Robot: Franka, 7 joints.
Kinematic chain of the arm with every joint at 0, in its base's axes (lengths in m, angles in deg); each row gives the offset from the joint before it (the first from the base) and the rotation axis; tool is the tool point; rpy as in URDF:
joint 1: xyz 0 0 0.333 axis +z
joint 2: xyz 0 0 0 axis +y
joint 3: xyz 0 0 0.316 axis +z
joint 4: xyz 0.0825 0 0 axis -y
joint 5: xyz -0.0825 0 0.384 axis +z
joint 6: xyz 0 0 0 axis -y
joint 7: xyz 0.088 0 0 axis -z
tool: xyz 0 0 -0.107 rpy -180 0 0
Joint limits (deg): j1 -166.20..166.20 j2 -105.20..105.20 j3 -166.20..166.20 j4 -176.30..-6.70 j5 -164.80..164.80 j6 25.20..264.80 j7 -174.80..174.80
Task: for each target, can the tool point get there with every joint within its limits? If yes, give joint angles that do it. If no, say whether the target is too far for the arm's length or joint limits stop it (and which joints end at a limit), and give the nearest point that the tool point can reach.
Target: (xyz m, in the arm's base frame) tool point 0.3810 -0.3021 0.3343
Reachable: yes | joints 28.98 -8.61 -69.51 -145.10 -17.40 163.62 118.94
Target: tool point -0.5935 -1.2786 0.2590
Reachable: no: too far | nearest point -0.3607 -0.7771 0.2880 | short by 0.554 m
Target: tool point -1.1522 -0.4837 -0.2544
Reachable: no: too far | nearest point -0.7159 -0.3005 -0.0320 | short by 0.523 m
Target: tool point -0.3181 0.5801 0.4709
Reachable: yes | joints -116.64 -42.90 -118.33 -93.07 -99.11 186.70 -47.03
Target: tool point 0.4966 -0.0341 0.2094
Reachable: yes | joints 112.24 -33.49 -122.90 -132.20 -115.41 155.24 46.16
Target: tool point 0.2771 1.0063 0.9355
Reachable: no: too far | nearest point 0.1973 0.7163 0.7619 | short by 0.347 m
